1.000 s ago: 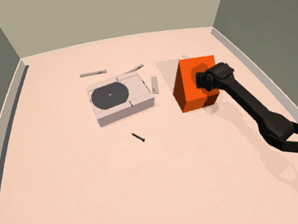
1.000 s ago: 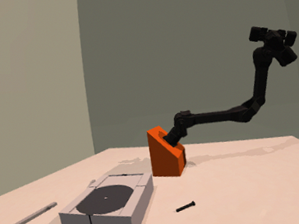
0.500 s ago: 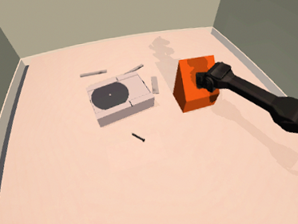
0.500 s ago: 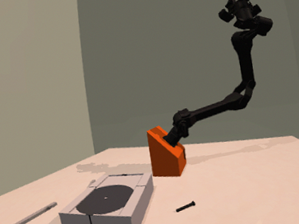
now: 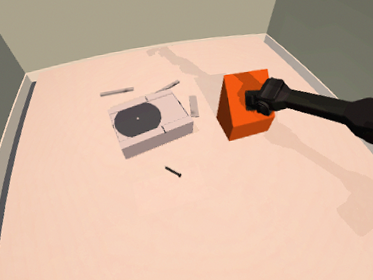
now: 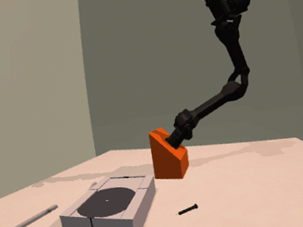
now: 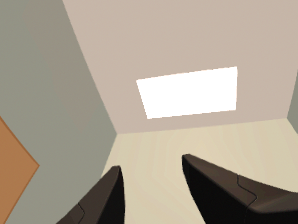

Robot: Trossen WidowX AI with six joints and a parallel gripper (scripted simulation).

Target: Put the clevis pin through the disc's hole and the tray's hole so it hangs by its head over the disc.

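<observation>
My gripper tip is now 13 cm short of the steel clevis pin, 10 cm to the left of it and 74 cm above it. The rest, counted from my gripper tip: steel tray (17 cm ahead, 29 cm to the right, 70 cm below); then thin grey bar (29 cm ahead, 52 cm to the right, 74 cm below); then dark flat disc (21 cm ahead, 29 cm to the right, 68 cm below).
</observation>
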